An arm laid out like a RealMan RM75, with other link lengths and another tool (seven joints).
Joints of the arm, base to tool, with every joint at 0 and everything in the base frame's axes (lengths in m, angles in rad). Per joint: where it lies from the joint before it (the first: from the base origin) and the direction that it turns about. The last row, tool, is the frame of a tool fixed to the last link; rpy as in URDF.
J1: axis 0 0 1 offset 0 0 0.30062
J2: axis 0 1 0 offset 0 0 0
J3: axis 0 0 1 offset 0 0 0.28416
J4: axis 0 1 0 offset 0 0 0
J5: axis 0 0 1 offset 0 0 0.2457
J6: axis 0 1 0 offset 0 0 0
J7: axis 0 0 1 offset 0 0 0.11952
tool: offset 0.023 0.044 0.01 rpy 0 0.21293 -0.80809
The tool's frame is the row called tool.
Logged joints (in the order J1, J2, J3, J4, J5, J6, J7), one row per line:
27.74, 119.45, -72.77, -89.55, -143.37, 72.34, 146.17
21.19, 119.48, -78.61, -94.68, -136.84, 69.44, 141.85
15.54, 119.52, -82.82, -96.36, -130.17, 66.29, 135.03
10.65, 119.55, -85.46, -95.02, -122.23, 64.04, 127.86
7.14, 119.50, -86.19, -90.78, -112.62, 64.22, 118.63
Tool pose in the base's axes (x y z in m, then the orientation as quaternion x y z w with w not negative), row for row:
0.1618, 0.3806, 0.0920, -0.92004, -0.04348, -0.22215, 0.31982
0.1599, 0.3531, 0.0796, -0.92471, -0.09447, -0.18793, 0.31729
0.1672, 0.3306, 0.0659, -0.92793, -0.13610, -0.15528, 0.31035
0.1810, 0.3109, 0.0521, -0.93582, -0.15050, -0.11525, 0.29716
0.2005, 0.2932, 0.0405, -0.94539, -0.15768, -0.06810, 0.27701
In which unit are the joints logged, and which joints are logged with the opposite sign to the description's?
The joints are logged in degrees. Opposite sign: J6.
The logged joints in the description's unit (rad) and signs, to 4 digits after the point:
0.4842, 2.0848, -1.2701, -1.5629, -2.5023, -1.2626, 2.5511
0.3698, 2.0853, -1.3720, -1.6525, -2.3883, -1.2120, 2.4757
0.2712, 2.0860, -1.4455, -1.6818, -2.2719, -1.1570, 2.3567
0.1859, 2.0865, -1.4916, -1.6584, -2.1333, -1.1177, 2.2316
0.1246, 2.0857, -1.5043, -1.5844, -1.9656, -1.1209, 2.0705

